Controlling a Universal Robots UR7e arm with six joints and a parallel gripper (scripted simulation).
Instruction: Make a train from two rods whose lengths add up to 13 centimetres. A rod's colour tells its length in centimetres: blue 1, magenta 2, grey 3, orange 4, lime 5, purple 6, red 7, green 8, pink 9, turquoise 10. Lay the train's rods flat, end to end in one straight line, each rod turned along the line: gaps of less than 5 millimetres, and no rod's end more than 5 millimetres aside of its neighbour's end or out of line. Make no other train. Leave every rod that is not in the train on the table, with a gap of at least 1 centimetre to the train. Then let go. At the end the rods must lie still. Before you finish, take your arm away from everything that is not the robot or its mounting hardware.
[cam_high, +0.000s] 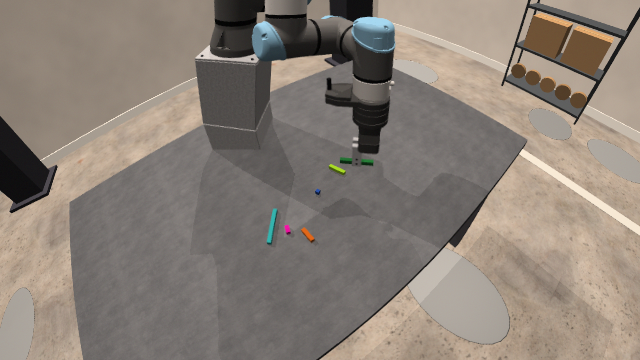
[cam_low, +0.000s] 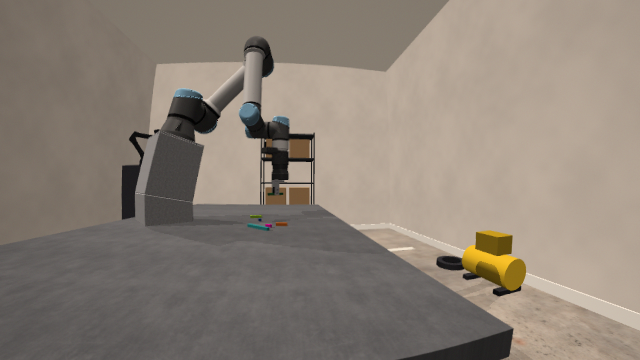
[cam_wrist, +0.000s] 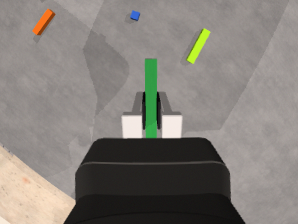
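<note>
Now: hand 90 mm past the lime rod and 110 mm above it. The rest, counted from my hand: green rod (10 mm below); then small blue rod (40 mm behind, 90 mm to the right, 110 mm below); then orange rod (60 mm ahead, 170 mm to the right, 110 mm below).
</note>
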